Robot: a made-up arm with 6 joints. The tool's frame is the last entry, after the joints. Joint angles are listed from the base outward.
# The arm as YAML. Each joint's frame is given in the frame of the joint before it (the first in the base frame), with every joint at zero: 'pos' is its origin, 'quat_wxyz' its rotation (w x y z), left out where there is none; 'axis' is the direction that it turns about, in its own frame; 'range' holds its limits. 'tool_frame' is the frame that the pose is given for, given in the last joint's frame.
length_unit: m
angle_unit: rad
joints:
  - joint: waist
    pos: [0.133, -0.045, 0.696]
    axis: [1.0, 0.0, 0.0]
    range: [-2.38, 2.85]
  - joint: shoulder
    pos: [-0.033, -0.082, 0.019]
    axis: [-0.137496, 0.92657, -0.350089]
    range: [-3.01, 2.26]
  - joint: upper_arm
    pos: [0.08, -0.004, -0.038]
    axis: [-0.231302, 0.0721, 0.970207]
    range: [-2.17, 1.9]
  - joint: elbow
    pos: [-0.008, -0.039, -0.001]
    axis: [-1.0, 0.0, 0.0]
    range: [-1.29, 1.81]
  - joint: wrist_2
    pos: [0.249, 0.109, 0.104]
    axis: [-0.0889, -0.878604, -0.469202]
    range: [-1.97, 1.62]
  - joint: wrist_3
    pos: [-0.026, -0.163, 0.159]
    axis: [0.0, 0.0, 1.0]
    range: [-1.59, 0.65]
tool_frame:
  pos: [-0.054, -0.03, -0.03]
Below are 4 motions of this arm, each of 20 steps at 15 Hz.
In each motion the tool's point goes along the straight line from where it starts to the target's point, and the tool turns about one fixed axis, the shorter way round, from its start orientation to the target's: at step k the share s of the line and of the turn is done. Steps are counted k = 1, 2, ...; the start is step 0. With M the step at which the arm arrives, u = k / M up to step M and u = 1 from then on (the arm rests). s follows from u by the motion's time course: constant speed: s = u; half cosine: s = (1 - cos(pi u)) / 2; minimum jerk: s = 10 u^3 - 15 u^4 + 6 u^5.
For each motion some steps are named. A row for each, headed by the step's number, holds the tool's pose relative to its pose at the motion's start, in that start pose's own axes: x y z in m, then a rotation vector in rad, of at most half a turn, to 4 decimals.
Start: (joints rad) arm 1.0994 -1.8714 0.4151 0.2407 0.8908 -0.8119
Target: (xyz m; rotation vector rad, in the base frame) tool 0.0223 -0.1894 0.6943 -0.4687 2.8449 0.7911
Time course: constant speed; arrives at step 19
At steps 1, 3, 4, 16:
1: 0.0001 -0.0013 -0.0017 0.0231 -0.0128 0.0423
3: 0.0004 -0.0039 -0.0051 0.0692 -0.0385 0.1269
4: 0.0006 -0.0052 -0.0069 0.0923 -0.0514 0.1691
16: 0.0023 -0.0209 -0.0274 0.3693 -0.2056 0.6766

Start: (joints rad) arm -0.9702 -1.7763 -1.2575 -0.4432 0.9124 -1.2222
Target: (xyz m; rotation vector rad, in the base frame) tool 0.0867 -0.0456 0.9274 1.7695 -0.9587 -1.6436
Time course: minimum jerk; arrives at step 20
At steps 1, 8, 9, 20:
1: -0.0001 0.0000 -0.0001 0.0003 -0.0008 0.0000
8: -0.0146 -0.0020 -0.0155 0.0748 -0.2147 -0.0021
9: -0.0187 -0.0026 -0.0199 0.0959 -0.2752 -0.0028
20: -0.0460 -0.0063 -0.0488 0.2357 -0.6765 -0.0068

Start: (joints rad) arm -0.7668 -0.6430 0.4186 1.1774 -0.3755 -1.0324
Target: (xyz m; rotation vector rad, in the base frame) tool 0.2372 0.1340 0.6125 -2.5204 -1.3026 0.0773
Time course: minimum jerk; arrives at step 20
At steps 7, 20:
7: -0.0264 0.0162 -0.0144 -0.1324 -0.1340 0.1209
20: -0.1124 0.0690 -0.0614 -0.5631 -0.5697 0.5141

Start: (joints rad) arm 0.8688 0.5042 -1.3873 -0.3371 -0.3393 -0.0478
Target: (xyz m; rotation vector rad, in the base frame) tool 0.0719 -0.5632 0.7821 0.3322 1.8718 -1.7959
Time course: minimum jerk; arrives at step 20
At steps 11, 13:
11: -0.1016 0.0895 0.1318 -0.2746 0.0734 -0.6815
13: -0.1310 0.1155 0.1700 -0.3541 0.0947 -0.8788

